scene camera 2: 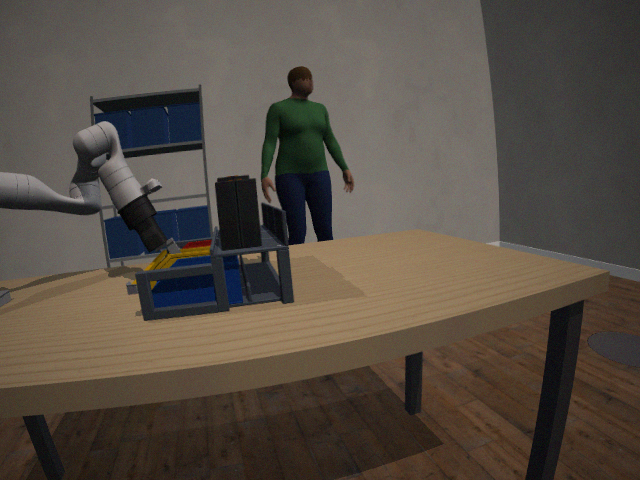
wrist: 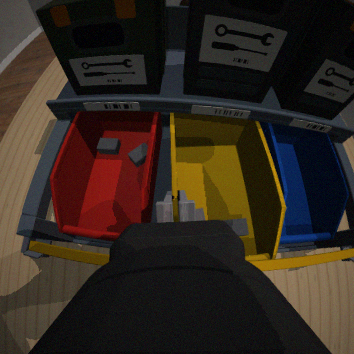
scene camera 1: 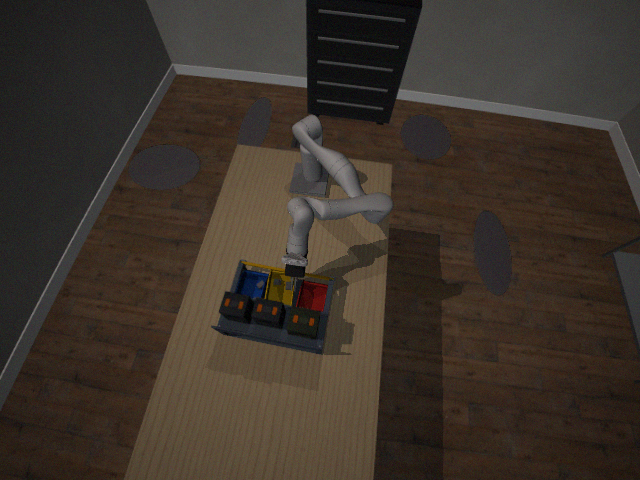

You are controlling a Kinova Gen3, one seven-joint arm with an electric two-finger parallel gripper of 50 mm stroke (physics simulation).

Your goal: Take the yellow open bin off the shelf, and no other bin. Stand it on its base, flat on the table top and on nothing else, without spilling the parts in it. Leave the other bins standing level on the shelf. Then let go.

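Places are measured from the arm's base along level axes (x right, y ahead, z up), in metres.
Pixels of known places: gripper, fingertip midpoint: [wrist: 175, 200] [scene camera 1: 293, 289]; arm's base, origin of the base link: [scene camera 1: 312, 174].
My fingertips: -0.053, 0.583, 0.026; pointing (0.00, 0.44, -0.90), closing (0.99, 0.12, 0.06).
For each thing: its top centre in the pictures, then the offset to it from my fingertips, as dx, dy, dz. "spot": a spot on its surface instead. Level surfaces: height alone.
- yellow open bin, surface spot: [wrist: 225, 170] spot: +0.068, +0.058, -0.034
- red bin, surface spot: [wrist: 102, 190] [scene camera 1: 317, 301] spot: -0.102, +0.014, -0.040
- blue bin, surface spot: [scene camera 2: 186, 291] spot: +0.209, +0.032, -0.010
- yellow rail, surface spot: [wrist: 65, 252] spot: -0.100, -0.068, +0.016
- table, its level: dz -0.049
The yellow open bin [scene camera 1: 279, 296] [scene camera 2: 192, 252] [wrist: 225, 170] is in the middle place of the shelf [scene camera 2: 220, 284] [wrist: 172, 106]. Grey parts lie in it, partly hidden by the gripper in the wrist view. My gripper [scene camera 1: 293, 283] [scene camera 2: 171, 247] [wrist: 175, 200] is shut on its side wall nearest the red bin. In the wrist view its front end looks slightly raised or forward beside its neighbours. Whether its base touches the shelf is hidden. The red bin [scene camera 1: 312, 296] [wrist: 102, 190] and the blue bin [scene camera 1: 252, 285] [scene camera 2: 186, 291] [wrist: 300, 185] sit either side.
Black tool cases [scene camera 1: 302, 321] [scene camera 2: 237, 211] [wrist: 105, 35] stand on the deck behind the bins. A yellow rail [wrist: 65, 252] runs along the shelf's front, on the arm's side. The shelf stands on the table [scene camera 1: 258, 413] [scene camera 2: 413, 279]. A person [scene camera 2: 300, 134] stands beyond it.
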